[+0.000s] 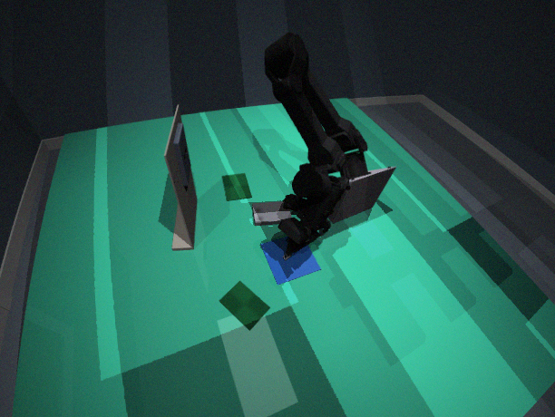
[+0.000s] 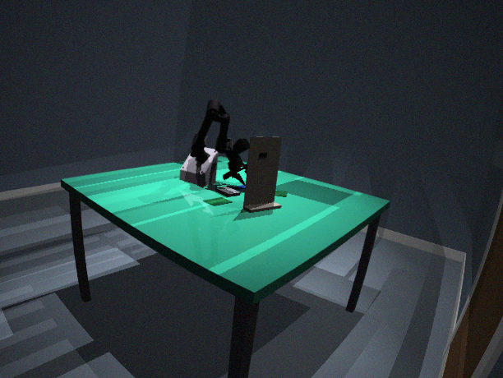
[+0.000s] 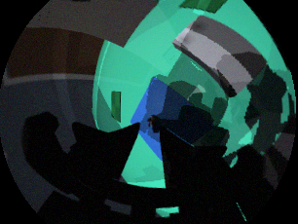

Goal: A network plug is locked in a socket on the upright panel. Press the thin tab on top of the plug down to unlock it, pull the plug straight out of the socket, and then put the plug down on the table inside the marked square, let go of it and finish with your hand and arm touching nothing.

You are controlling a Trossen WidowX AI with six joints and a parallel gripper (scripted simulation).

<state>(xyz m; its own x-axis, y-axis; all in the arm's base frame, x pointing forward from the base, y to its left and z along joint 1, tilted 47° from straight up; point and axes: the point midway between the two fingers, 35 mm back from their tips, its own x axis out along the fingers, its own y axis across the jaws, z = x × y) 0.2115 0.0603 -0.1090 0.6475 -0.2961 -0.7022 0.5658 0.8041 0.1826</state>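
The blue marked square is 20 mm below my gripper tip. Round my gripper tip: upright panel 230 mm ahead, 160 mm to the right, 110 mm above; flat grey plate 10 mm ahead, 140 mm to the right, 20 mm below.
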